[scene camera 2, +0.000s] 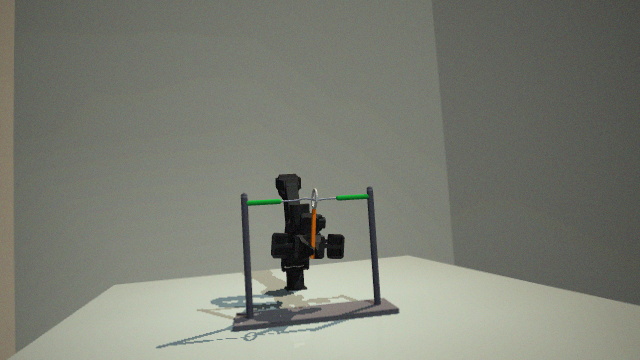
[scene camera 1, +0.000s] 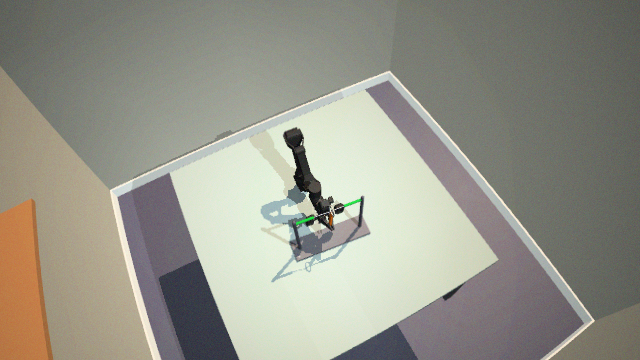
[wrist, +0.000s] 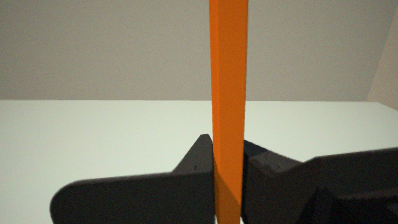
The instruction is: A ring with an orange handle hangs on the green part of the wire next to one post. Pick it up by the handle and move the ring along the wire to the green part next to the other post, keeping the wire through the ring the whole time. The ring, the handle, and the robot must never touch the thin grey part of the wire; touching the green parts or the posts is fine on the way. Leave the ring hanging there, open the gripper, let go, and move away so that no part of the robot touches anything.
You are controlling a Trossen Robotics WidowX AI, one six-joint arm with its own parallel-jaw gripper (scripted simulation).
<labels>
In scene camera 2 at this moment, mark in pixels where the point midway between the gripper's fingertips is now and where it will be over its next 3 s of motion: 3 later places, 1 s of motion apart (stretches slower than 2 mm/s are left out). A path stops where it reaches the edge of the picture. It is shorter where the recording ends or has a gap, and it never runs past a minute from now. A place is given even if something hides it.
The gripper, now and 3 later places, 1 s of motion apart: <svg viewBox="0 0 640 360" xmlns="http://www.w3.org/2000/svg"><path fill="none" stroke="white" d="M315 251L333 250L344 249L350 254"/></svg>
</labels>
